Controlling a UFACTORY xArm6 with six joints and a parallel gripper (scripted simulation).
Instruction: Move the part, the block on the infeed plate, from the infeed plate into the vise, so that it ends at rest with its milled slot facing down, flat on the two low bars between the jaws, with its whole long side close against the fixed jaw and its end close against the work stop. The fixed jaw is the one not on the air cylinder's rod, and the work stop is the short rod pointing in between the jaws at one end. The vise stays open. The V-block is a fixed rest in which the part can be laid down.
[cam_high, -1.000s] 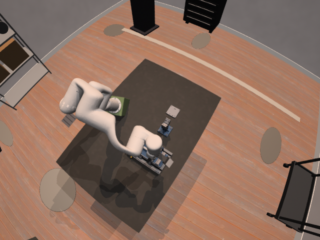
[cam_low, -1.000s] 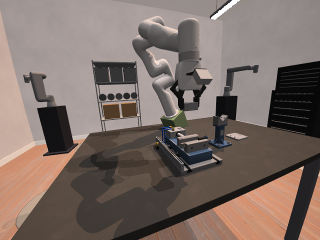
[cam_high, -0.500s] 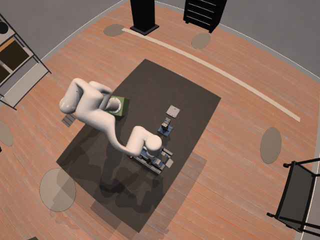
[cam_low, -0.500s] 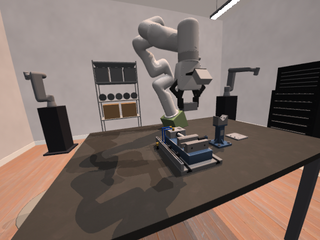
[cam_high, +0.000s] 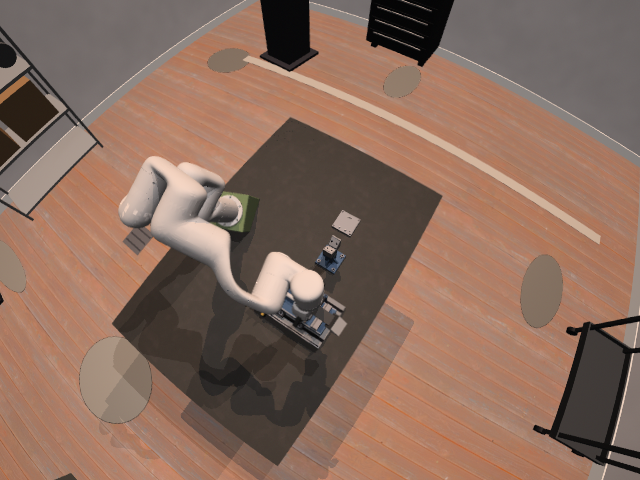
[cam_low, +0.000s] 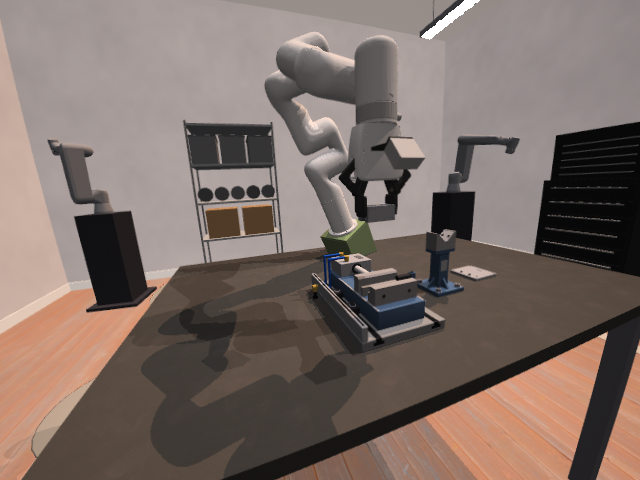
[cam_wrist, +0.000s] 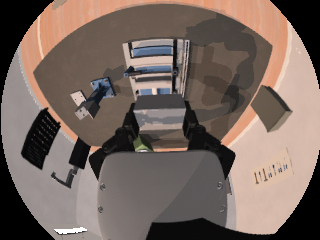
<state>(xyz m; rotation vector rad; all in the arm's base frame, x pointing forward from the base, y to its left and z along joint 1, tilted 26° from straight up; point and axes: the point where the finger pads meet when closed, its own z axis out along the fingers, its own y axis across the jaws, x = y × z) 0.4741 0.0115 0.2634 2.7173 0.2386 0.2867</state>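
Right now the grey rail is 21 cm below my hand, 8 cm to the right of it and 6 cm behind it. Round my hand: air cylinder: 17 cm below, 16 cm behind; part: 2 cm below.
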